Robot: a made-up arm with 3 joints. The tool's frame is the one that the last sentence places.
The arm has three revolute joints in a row. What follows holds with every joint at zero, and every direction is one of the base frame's. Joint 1 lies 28.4 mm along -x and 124.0 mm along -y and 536.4 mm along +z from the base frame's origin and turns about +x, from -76.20 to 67.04 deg. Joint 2 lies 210.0 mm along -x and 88.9 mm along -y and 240.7 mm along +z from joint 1 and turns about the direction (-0.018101, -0.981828, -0.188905), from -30.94 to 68.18 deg. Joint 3 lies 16.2 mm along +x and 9.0 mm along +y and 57.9 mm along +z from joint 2 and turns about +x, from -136.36 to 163.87 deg. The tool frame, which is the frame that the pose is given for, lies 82.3 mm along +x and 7.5 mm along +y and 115.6 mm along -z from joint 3; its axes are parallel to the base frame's.
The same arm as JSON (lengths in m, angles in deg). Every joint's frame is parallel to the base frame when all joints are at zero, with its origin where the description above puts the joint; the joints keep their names.
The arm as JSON. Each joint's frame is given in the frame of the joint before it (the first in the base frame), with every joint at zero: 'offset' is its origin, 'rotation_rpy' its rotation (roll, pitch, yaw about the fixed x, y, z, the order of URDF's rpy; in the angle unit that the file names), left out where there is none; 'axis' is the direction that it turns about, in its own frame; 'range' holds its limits. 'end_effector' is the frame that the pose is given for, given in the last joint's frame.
{
  "length_unit": "m",
  "angle_unit": "deg",
  "chain": [
    {
      "id": "joint 1",
      "offset": [
        -0.0284,
        -0.124,
        0.5364
      ],
      "axis": "+x",
      "range": [
        -76.2,
        67.04
      ]
    },
    {
      "id": "joint 2",
      "offset": [
        -0.21,
        -0.0889,
        0.2407
      ],
      "axis": [
        -0.018101,
        -0.981828,
        -0.188905
      ],
      "range": [
        -30.94,
        68.18
      ]
    },
    {
      "id": "joint 3",
      "offset": [
        0.0162,
        0.009,
        0.0579
      ],
      "axis": "+x",
      "range": [
        -136.36,
        163.87
      ]
    }
  ],
  "end_effector": {
    "offset": [
      0.0823,
      0.0075,
      -0.1156
    ]
  }
}

